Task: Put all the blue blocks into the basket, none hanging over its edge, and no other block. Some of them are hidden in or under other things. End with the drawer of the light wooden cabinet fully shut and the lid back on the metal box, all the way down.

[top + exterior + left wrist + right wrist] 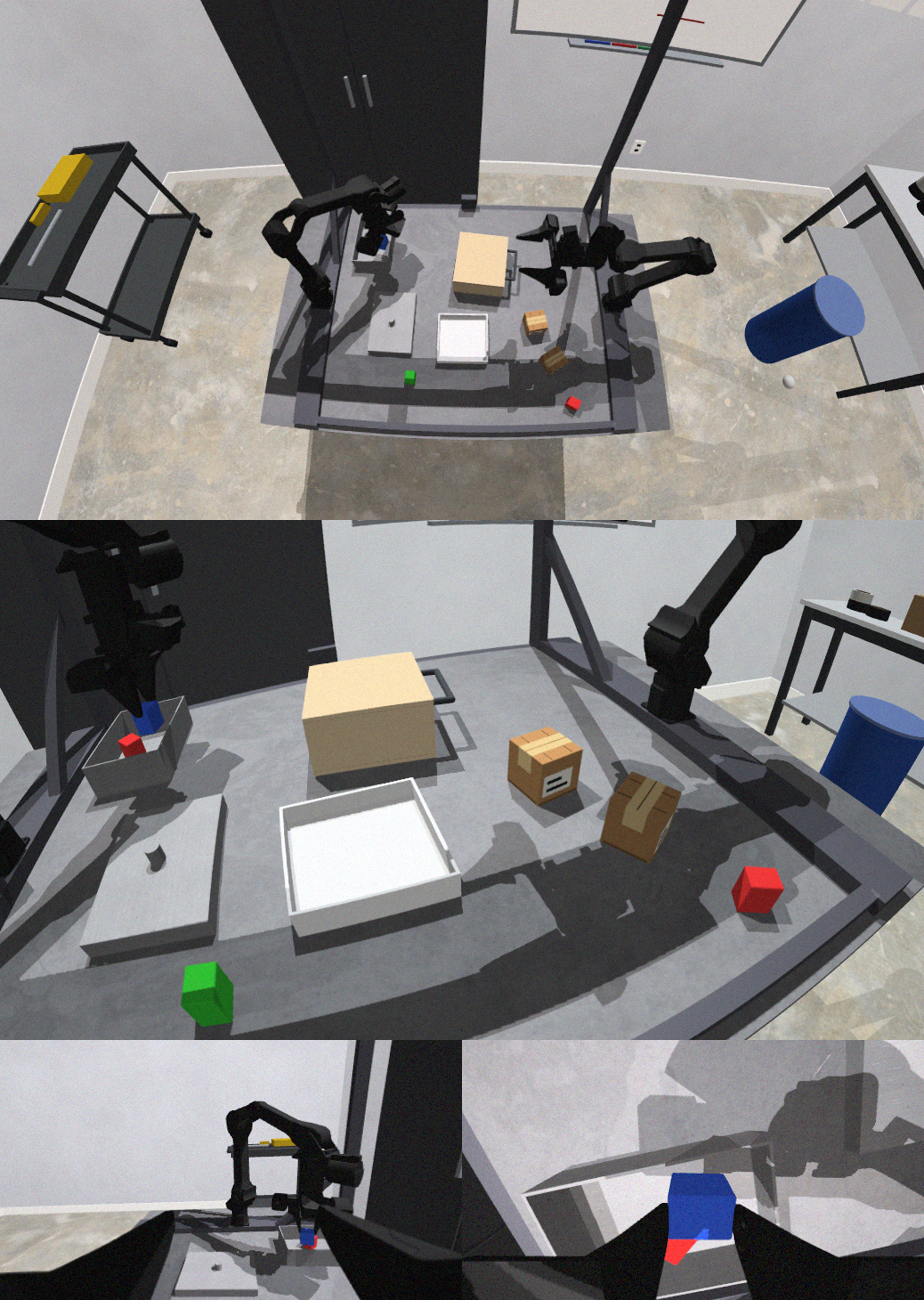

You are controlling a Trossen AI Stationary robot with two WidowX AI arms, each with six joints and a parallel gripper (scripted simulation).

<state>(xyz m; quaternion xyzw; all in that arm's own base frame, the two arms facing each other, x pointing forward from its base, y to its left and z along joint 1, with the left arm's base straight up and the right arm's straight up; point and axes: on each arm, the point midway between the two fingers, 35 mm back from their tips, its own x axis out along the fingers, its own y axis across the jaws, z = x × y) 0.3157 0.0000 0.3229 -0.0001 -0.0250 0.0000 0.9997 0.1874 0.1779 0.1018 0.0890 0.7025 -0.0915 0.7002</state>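
My right hand is 290 mm short of the white basket, 250 mm to the right of it and 110 mm above it. The rest, counted from my right hand: light wooden cabinet (60 mm ahead, 320 mm to the left, 80 mm below); then drawer (60 mm ahead, 330 mm to the left, 80 mm below); then green block (410 mm ahead, 110 mm to the left, 100 mm below).
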